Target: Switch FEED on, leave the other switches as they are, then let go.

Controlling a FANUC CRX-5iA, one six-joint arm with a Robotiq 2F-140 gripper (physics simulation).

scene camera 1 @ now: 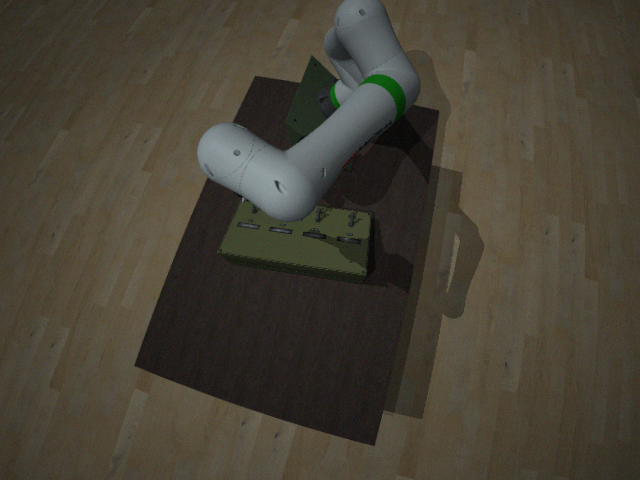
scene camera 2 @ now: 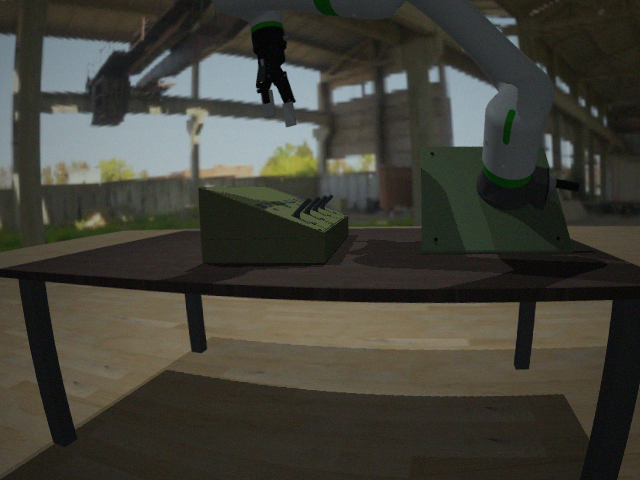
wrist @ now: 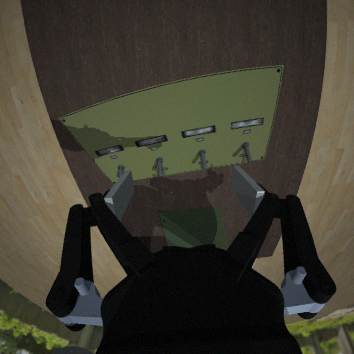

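Seen in the pictures: gripper, fingertip midpoint: (scene camera 2: 281,121) (wrist: 182,178); arm's base, origin of the base link: (scene camera 1: 330,104) (scene camera 2: 505,187).
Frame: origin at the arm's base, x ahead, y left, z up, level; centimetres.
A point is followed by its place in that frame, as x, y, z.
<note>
A green switch box (scene camera 1: 289,258) @[65.1, 11.9, 1.2] (scene camera 2: 258,245) @[48.6, 34.0, -10.4] (wrist: 200,100) @[63.8, 4.2, 0.1] with a sloping top stands on the table. It bears several toggle levers in a row, among them a right-hand lever in scene camera 1 (scene camera 1: 351,219) @[43.0, 25.3, -3.1], with label plates beside them. The labels are too blurred to read, so I cannot tell which switch is FEED. In scene camera 1 the arm covers part of the row. My gripper (scene camera 2: 279,112) @[56.2, 7.5, 18.6] (wrist: 182,178) @[56.2, 7.5, 18.6] is open and empty, high above the box, with its fingers pointing down. The arm hides it in scene camera 1.
The dark table (scene camera 1: 258,335) @[92.5, 9.8, -14.1] (scene camera 2: 387,266) @[23.0, 32.0, -14.1] (wrist: 175,35) @[79.7, 10.4, -14.1] carries a green angled mount (scene camera 1: 305,103) @[9.6, -6.4, 7.7] (scene camera 2: 449,206) @[13.8, 6.4, -4.4] (wrist: 190,227) @[21.0, 3.4, -4.0] beside the arm's base. The white arm (scene camera 1: 351,124) @[47.7, 23.6, 53.1] (scene camera 2: 511,67) @[-3.0, 9.4, 27.8] reaches over the table from there. Shadows fall across the box and table.
</note>
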